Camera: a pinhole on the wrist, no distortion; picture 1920 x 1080 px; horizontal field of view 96.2 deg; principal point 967.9 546.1 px. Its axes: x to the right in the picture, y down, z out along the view. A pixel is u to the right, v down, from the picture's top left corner.
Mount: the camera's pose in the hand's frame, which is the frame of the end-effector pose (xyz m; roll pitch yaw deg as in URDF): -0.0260 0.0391 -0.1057 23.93 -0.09 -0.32
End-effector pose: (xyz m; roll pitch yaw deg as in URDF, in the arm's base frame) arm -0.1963 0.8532 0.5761 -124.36 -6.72 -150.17
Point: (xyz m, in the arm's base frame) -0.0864 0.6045 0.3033
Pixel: 1014 1005
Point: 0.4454 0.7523 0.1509
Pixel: 187 974
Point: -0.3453 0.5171 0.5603
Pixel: 1792 594
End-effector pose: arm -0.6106 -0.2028 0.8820 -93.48 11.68 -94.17
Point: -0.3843 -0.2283 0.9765
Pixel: 1009 542
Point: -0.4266 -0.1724 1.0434
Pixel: 845 367
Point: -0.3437 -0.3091 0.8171
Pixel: 1272 904
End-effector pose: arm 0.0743 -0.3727 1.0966 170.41 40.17 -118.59
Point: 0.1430 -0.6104 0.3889
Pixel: 1908 466
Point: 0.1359 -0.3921 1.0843
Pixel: 1118 250
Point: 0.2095 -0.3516 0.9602
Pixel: 1120 373
